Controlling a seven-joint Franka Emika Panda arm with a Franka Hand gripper.
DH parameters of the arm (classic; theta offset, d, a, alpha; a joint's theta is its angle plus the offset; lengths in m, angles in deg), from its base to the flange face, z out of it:
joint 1: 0 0.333 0 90
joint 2: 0 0 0 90
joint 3: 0 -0.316 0.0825 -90
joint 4: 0 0 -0.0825 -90
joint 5: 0 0.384 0 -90
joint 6: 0 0 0.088 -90
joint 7: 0 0.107 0 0
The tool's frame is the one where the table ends.
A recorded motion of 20 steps. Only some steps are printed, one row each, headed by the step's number.
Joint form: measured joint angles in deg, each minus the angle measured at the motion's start. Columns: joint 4, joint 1, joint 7, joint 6, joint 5, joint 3, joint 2.
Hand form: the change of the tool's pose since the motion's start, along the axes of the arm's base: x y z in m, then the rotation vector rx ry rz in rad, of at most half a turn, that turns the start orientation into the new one. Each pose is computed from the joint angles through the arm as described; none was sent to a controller.
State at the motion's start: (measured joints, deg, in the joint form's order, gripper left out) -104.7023 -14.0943 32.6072 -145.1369 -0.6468 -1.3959 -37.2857
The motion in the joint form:
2: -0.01 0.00 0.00 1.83 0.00 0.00 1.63
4: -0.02 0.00 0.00 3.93 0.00 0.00 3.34
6: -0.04 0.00 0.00 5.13 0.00 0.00 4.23
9: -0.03 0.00 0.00 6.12 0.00 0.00 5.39
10: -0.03 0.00 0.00 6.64 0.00 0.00 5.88
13: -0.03 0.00 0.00 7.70 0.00 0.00 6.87
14: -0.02 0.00 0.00 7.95 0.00 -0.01 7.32
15: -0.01 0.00 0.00 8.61 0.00 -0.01 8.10
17: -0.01 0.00 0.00 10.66 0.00 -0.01 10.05
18: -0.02 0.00 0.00 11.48 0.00 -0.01 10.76
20: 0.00 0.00 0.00 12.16 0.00 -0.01 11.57
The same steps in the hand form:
2: 0.0007 -0.0003 0.0155 0.0000 0.0038 0.0002
4: 0.0007 -0.0003 0.0315 0.0007 0.0108 0.0005
6: 0.0003 -0.0003 0.0396 0.0015 0.0165 0.0006
9: 0.0007 -0.0004 0.0513 0.0002 0.0136 0.0007
10: 0.0006 -0.0004 0.0560 0.0001 0.0141 0.0007
13: 0.0003 -0.0004 0.0656 -0.0001 0.0154 0.0008
14: 0.0005 -0.0004 0.0704 -0.0010 0.0119 0.0010
15: 0.0005 -0.0004 0.0783 -0.0019 0.0098 0.0010
17: -0.0010 -0.0001 0.0971 -0.0025 0.0117 0.0011
18: -0.0019 0.0001 0.1038 -0.0024 0.0138 0.0012
20: -0.0024 0.0002 0.1121 -0.0034 0.0114 0.0012

